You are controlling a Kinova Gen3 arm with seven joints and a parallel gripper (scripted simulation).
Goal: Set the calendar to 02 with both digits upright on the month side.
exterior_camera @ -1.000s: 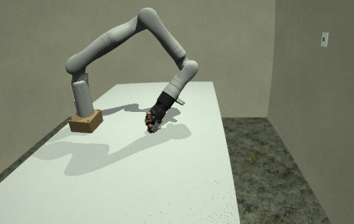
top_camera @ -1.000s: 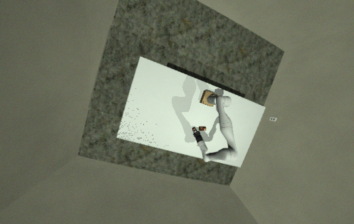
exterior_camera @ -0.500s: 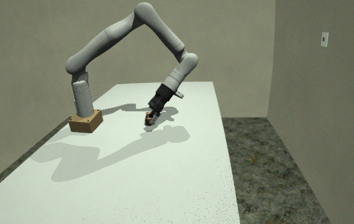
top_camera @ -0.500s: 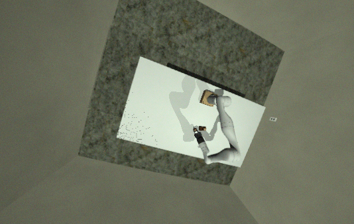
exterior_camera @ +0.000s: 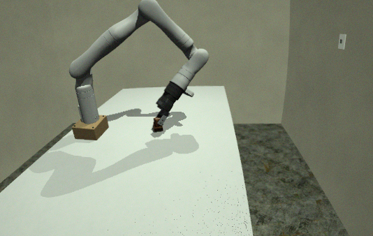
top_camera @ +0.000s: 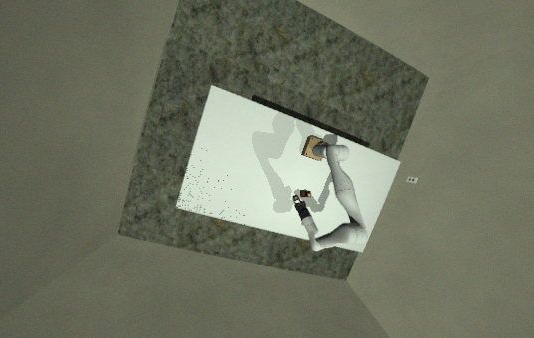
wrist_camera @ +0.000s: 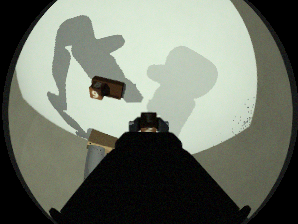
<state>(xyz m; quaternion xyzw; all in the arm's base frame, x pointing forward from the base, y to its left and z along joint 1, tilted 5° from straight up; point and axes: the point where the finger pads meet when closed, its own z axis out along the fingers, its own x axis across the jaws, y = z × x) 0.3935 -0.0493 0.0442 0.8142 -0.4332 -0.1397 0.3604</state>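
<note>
Right now my hand is 100 mm to the right of the brown tray, 80 mm above it and 40 mm past it. Also, from my hand: brown calendar cube: 10 mm below, 10 mm behind.
</note>
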